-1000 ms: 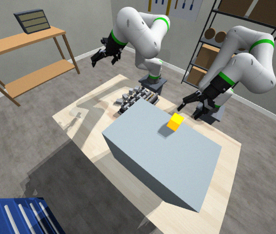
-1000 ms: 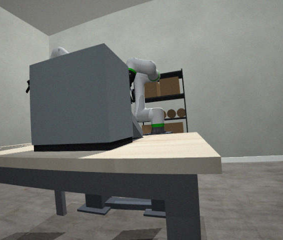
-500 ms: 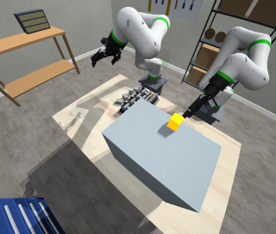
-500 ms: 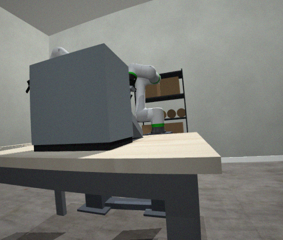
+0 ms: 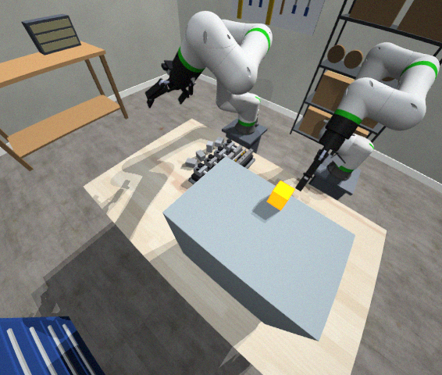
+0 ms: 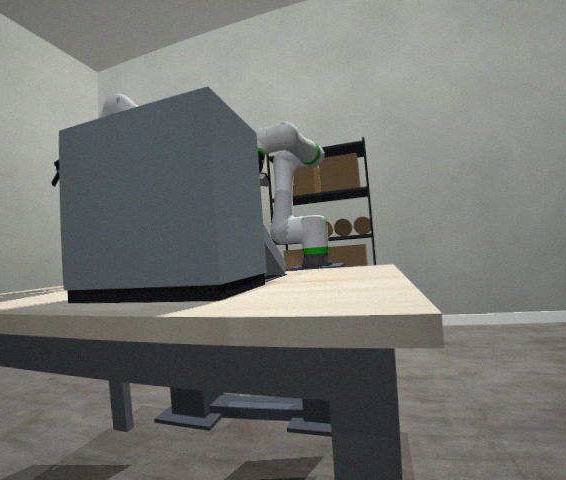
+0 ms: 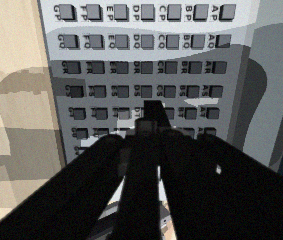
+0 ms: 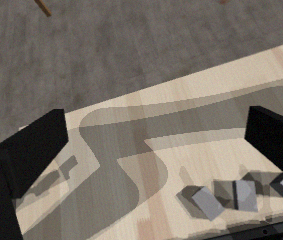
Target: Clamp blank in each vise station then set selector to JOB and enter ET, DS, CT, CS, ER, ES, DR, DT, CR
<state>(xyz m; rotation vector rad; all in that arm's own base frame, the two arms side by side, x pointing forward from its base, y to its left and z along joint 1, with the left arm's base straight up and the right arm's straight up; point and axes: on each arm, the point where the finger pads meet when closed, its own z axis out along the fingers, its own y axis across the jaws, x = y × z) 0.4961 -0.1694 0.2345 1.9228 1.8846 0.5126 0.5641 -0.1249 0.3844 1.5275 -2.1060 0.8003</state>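
The key is 40 mm ahead of my left hand, 40 mm to the right of it and 140 mm below it. From my left hand the other things lie so: selector (60 mm ahead, 170 mm to the right, 110 mm below); then key panel (90 mm ahead, 60 mm to the right, 160 mm below).
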